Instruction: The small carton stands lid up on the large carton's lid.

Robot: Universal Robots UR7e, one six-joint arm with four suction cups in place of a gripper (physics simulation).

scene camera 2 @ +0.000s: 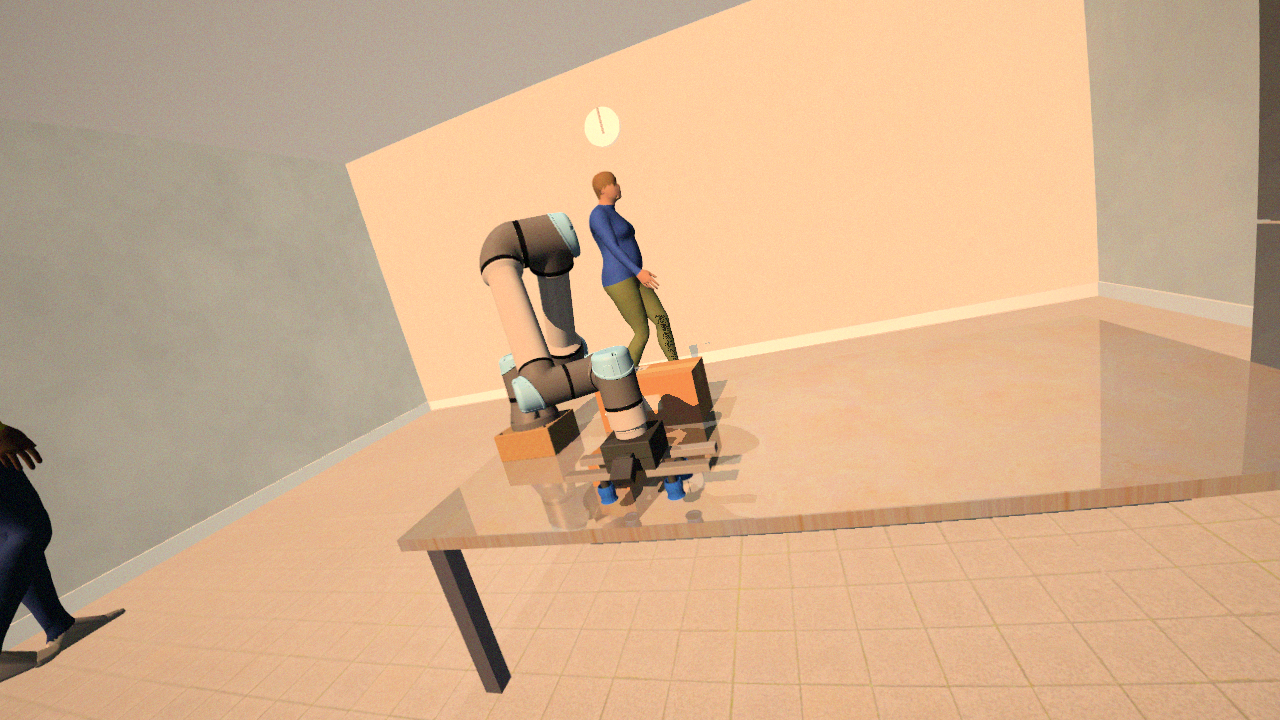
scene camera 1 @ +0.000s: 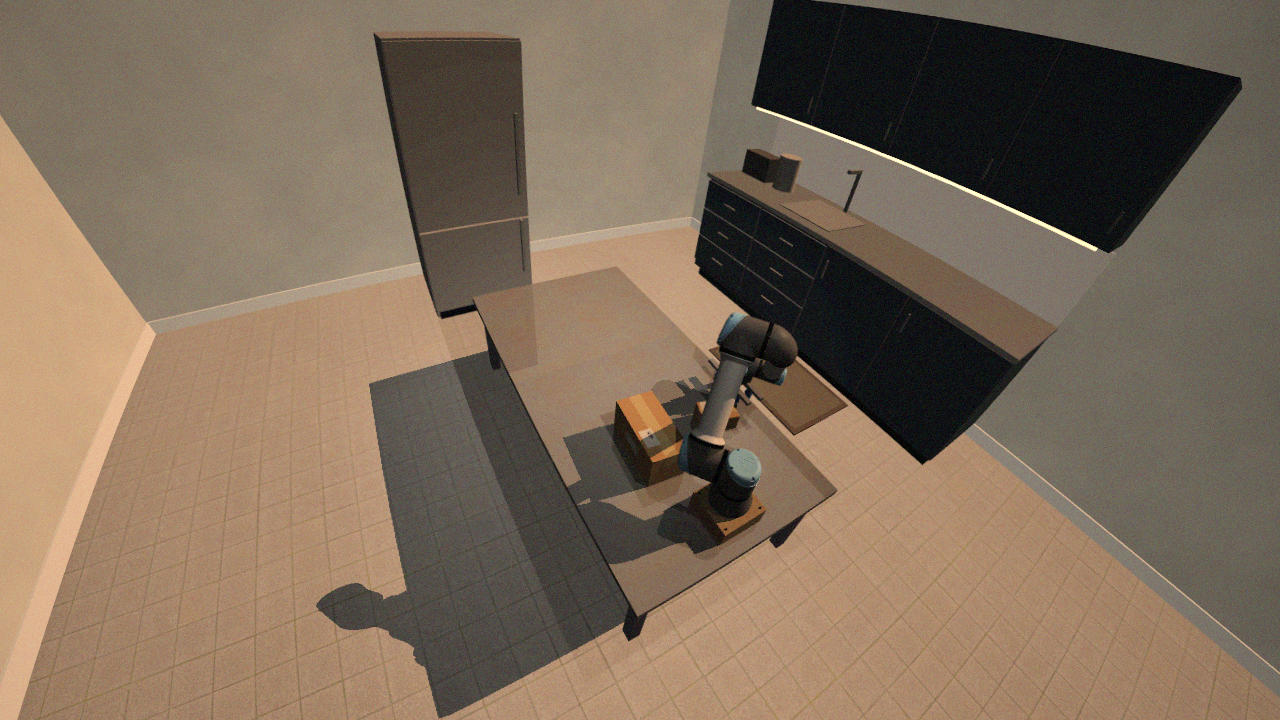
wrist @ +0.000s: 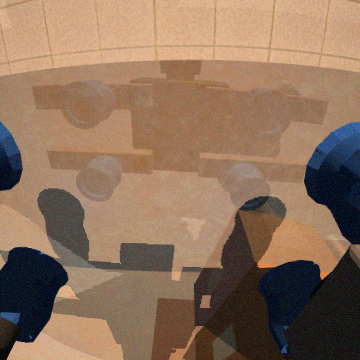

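The large orange-brown carton stands on the table with pale tape along its lid. The small carton stands on the table beside it, on the kitchen side, partly behind the arm. In the wrist view a part of the small carton shows at the lower right, behind a cup; its lid cannot be made out. My suction gripper is low over the table near its kitchen-side edge. Its blue cups point down and I see nothing held on them. The gripper hides most of the small carton in scene camera 2.
The table carries the arm's base block. A person in blue stands beyond the table, and another person shows partly at the left edge. A counter and a fridge stand farther off.
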